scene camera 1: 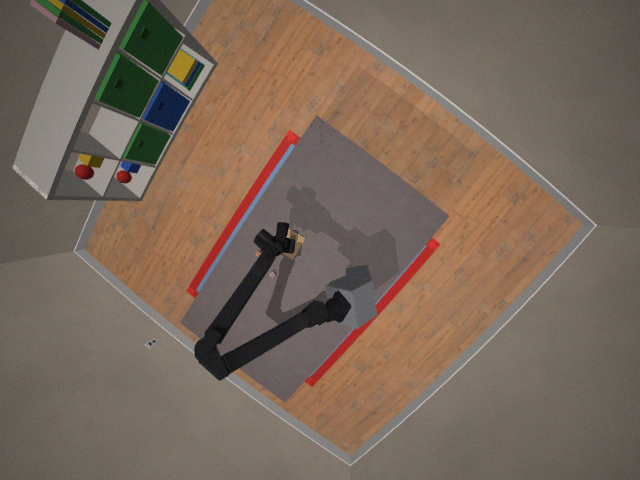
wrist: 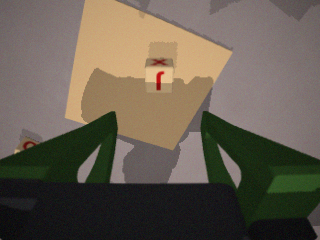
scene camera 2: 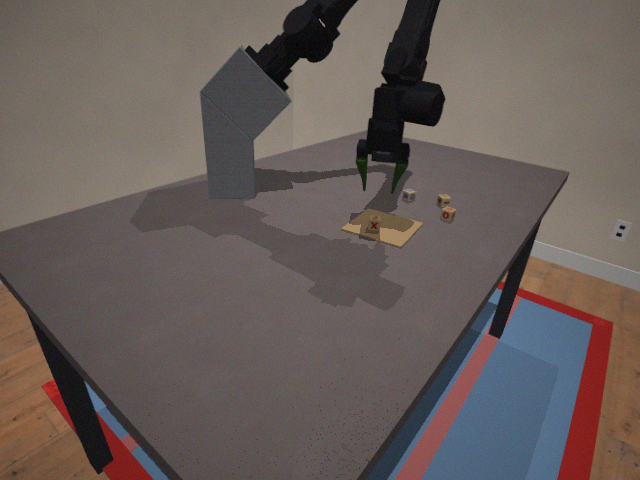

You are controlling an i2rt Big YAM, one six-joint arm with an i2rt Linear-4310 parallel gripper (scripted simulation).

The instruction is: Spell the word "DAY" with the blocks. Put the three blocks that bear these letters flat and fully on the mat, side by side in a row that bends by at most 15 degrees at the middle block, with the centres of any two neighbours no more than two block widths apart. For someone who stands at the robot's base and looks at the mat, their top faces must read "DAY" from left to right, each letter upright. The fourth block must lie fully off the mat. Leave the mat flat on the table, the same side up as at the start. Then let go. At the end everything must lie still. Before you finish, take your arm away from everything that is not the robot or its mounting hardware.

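Visible in the pictures: a tan mat, together with my gripper.
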